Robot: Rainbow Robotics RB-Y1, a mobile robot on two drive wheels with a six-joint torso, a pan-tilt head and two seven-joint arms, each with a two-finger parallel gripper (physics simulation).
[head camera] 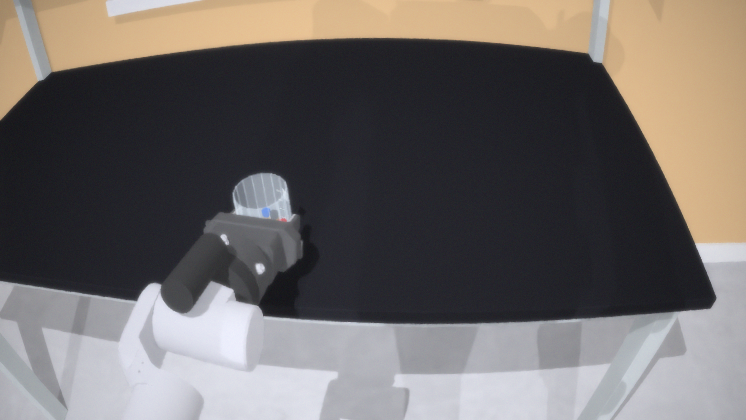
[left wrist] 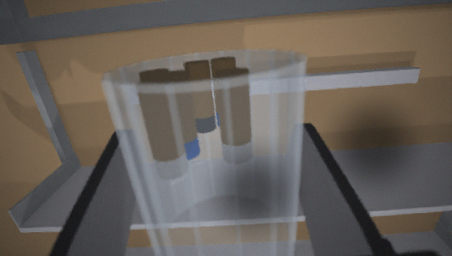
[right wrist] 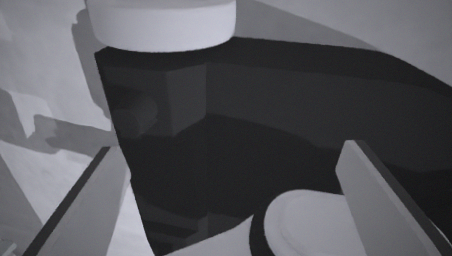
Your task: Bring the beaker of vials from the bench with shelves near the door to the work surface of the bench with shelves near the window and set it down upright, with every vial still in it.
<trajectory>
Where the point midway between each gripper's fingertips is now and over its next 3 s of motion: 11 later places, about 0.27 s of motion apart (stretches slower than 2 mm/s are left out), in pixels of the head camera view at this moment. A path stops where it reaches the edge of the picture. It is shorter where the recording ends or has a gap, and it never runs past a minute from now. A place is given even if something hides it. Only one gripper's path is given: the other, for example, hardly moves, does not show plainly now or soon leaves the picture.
My left gripper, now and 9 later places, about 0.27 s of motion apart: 267, 217; 265, 209; 261, 188; 257, 166; 255, 153; 254, 151; 252, 159; 246, 184; 235, 232; 219, 308
</trajectory>
